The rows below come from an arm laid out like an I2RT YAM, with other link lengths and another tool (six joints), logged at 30 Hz.
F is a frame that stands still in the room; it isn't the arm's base.
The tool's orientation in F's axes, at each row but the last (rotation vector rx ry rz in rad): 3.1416 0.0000 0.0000; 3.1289 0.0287 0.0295; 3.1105 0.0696 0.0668; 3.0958 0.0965 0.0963; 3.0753 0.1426 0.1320; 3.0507 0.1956 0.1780; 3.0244 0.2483 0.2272; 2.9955 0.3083 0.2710; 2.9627 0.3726 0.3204; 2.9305 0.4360 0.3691; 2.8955 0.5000 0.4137; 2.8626 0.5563 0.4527
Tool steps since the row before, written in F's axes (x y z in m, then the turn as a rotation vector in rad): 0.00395 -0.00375 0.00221 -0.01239 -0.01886 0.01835; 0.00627 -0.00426 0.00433 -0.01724 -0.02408 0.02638; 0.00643 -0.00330 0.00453 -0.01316 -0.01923 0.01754; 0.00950 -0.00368 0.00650 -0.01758 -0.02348 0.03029; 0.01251 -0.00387 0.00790 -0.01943 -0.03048 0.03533; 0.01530 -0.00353 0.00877 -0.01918 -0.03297 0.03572; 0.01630 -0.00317 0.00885 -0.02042 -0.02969 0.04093; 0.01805 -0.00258 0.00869 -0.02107 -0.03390 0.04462; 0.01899 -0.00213 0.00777 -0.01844 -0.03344 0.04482; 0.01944 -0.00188 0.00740 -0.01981 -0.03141 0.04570; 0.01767 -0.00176 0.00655 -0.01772 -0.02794 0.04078; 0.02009 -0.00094 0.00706 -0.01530 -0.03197 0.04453
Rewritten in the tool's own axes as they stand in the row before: 0.00395 0.00375 -0.00221 -0.01239 0.01886 -0.01835; 0.00627 0.00443 -0.00416 -0.01718 0.02409 -0.02641; 0.00646 0.00372 -0.00415 -0.01327 0.01916 -0.01754; 0.00962 0.00454 -0.00573 -0.01716 0.02370 -0.03036; 0.01270 0.00547 -0.00654 -0.01925 0.03081 -0.03514; 0.01558 0.00612 -0.00658 -0.01929 0.03334 -0.03532; 0.01661 0.00660 -0.00589 -0.01921 0.03050 -0.04092; 0.01827 0.00712 -0.00482 -0.02012 0.03496 -0.04424; 0.01892 0.00765 -0.00298 -0.01747 0.03516 -0.04388; 0.01907 0.00834 -0.00174 -0.01793 0.03304 -0.04532; 0.01695 0.00839 -0.00069 -0.01601 0.02939 -0.04047; 0.01920 0.00926 0.00016 -0.01448 0.03477 -0.04267
